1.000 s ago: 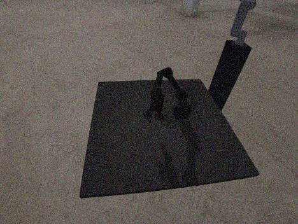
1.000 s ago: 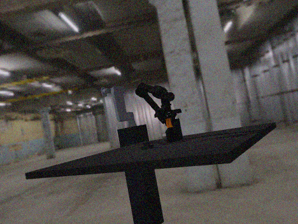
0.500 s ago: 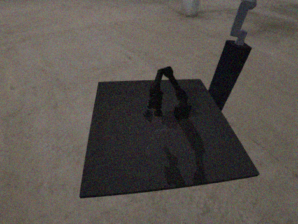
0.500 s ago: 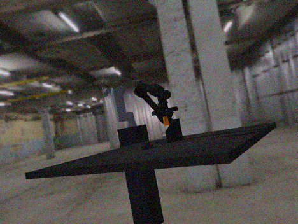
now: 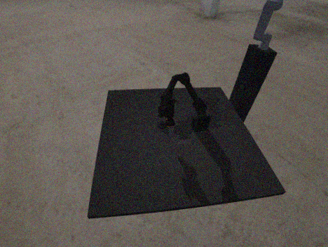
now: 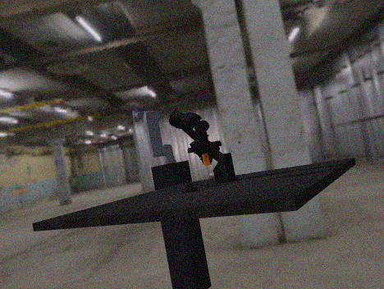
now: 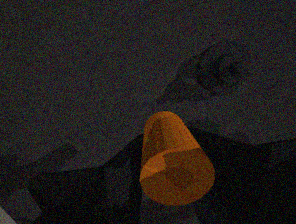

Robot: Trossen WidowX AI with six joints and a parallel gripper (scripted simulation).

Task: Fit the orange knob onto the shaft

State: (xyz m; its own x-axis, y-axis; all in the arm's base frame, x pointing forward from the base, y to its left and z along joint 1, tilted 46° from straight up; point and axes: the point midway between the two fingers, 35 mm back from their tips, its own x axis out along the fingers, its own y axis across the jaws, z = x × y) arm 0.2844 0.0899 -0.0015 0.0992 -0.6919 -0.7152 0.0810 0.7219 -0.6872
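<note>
Right now my gripper tip is 30 mm short of the round dark pedestal, 120 mm to the left of it and 100 mm above it. From my gripper tip the other things lie so: orange knob (20 mm above).
</note>
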